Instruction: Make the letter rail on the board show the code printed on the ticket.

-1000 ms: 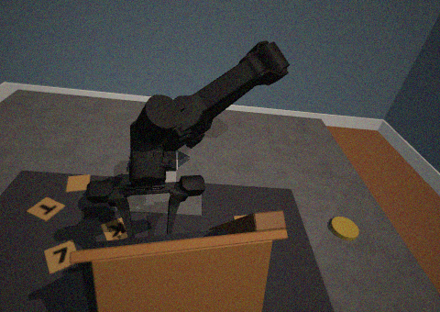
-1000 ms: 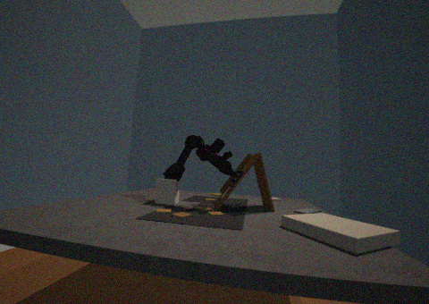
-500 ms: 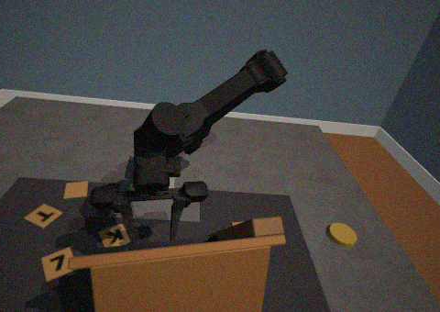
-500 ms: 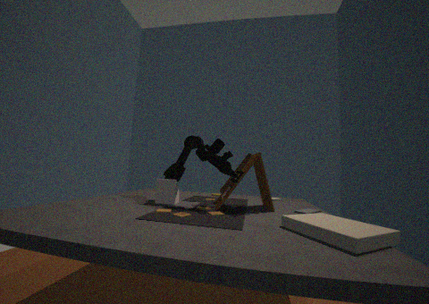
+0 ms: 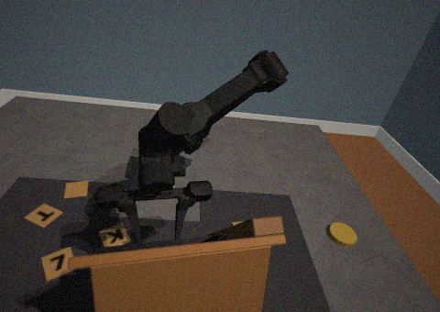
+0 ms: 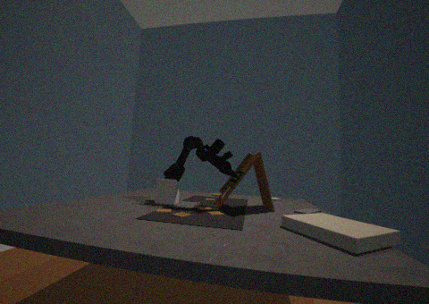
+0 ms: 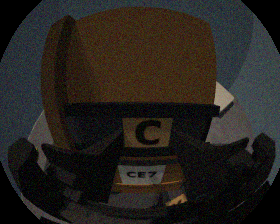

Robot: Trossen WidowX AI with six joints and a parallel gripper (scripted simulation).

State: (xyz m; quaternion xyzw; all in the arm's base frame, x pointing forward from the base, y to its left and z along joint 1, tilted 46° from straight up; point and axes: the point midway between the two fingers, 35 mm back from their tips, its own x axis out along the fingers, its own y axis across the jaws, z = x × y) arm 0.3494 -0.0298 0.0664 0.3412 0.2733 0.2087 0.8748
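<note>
The ticket is 5 cm behind my gripper tip and 8 cm below it. Also, from my gripper tip: dark mat (17 cm behind, 3 cm to the right, 16 cm below); then tile (29 cm behind, 25 cm to the right, 16 cm below); then long white slab (35 cm ahead, 37 cm to the right, 14 cm below).
</note>
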